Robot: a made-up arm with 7 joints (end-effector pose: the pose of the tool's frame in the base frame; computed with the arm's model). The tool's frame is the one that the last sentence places.
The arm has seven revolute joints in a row. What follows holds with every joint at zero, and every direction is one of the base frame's.
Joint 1 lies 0.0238 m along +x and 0.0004 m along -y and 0.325 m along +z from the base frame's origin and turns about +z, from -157.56 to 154.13 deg.
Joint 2 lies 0.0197 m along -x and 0.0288 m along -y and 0.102 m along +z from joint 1 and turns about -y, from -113.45 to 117.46 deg.
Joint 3 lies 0.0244 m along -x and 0.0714 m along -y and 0.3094 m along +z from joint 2 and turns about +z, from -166.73 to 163.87 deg.
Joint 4 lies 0.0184 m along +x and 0.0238 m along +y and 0.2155 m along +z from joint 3 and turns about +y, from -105.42 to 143.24 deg.
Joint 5 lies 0.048 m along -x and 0.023 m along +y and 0.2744 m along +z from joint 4 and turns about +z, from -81.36 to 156.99 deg.
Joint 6 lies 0.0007 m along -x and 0.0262 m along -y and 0.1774 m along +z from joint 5 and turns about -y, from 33.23 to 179.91 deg.
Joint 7 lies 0.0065 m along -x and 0.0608 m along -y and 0.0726 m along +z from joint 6 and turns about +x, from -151.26 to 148.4 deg.
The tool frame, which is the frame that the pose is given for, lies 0.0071 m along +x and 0.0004 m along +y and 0.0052 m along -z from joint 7; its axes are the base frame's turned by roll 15.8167, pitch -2.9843 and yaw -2.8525 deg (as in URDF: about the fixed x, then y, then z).
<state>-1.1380 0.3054 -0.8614 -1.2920 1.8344 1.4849 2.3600</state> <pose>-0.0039 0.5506 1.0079 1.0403 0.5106 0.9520</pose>
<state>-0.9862 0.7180 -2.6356 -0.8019 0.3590 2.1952 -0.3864</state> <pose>-0.0775 0.3461 1.1550 2.5952 -0.1970 0.7898</pose>
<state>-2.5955 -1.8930 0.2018 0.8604 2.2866 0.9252 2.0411</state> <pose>-0.4891 -0.3593 -0.1957 -0.2329 1.1479 -1.5025</pose>
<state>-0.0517 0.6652 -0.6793 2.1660 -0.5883 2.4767 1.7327</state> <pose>-0.0302 -0.3579 0.9402 1.4702 -0.9151 0.3708</pose>
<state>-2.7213 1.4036 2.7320 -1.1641 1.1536 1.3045 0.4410</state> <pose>0.5371 0.4705 0.9136 1.2447 -0.1859 1.5152</pose>
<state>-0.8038 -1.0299 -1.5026 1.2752 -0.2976 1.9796 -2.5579</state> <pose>0.1243 -0.7978 0.8453 1.7509 -2.0239 -0.4429</pose>
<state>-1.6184 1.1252 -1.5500 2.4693 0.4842 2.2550 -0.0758</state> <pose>-0.3806 0.2854 0.4641 -0.4034 2.0835 1.8992</pose>
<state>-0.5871 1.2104 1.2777 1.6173 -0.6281 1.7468 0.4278</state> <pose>-0.2828 0.6249 0.7452 -0.9033 -0.8068 0.7715</pose>
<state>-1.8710 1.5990 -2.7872 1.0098 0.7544 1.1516 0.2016</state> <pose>0.0871 0.8352 -0.0212 0.2782 2.0033 0.3764</pose>
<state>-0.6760 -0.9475 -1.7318 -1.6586 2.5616 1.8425 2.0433</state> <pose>0.5946 -0.0743 0.6503 2.5074 1.0257 0.2379</pose>
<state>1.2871 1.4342 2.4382 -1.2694 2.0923 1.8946 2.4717</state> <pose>0.1756 -0.7642 0.7648 2.5315 -0.7649 1.6666</pose>
